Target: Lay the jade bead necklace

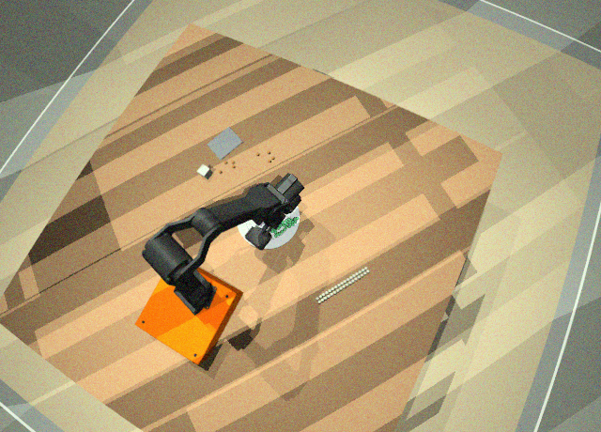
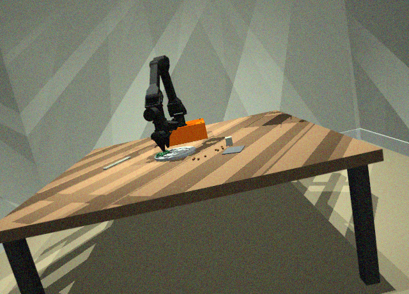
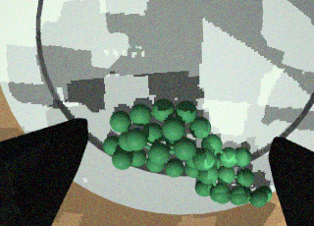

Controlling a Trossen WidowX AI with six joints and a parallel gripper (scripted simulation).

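My gripper tip is 10 mm short of the round bead board, 40 mm to the right of it and 20 mm above it. Also, from my gripper tip: grey flat plate (200 mm ahead, 280 mm to the left, 30 mm below); then small white cube (80 mm ahead, 290 mm to the left, 10 mm below).
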